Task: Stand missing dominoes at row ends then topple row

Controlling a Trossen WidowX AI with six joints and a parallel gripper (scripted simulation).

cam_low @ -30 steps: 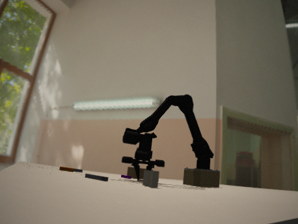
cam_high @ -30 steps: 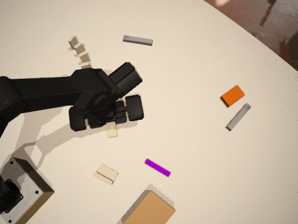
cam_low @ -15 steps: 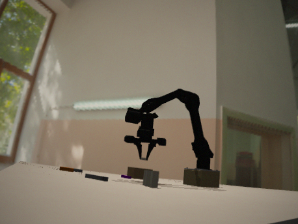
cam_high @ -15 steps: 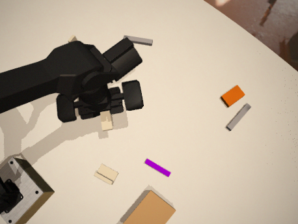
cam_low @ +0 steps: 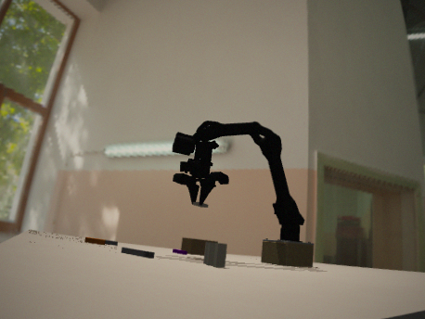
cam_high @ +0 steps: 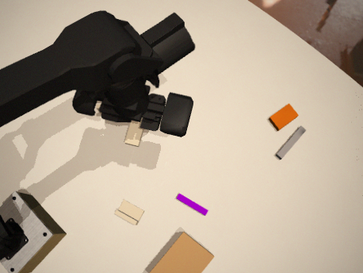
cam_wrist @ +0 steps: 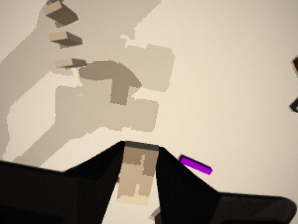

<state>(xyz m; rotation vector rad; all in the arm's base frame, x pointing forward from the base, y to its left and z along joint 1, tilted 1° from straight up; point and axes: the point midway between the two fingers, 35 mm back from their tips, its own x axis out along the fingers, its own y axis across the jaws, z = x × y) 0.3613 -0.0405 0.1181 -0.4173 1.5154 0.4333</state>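
Now: the purple bar 3 cm behind my gripper tip, 17 cm to the right of it and 16 cm below it. Also, from my gripper tip: orange block: 27 cm ahead, 18 cm to the right, 16 cm below; box: 14 cm behind, 24 cm to the right, 14 cm below.
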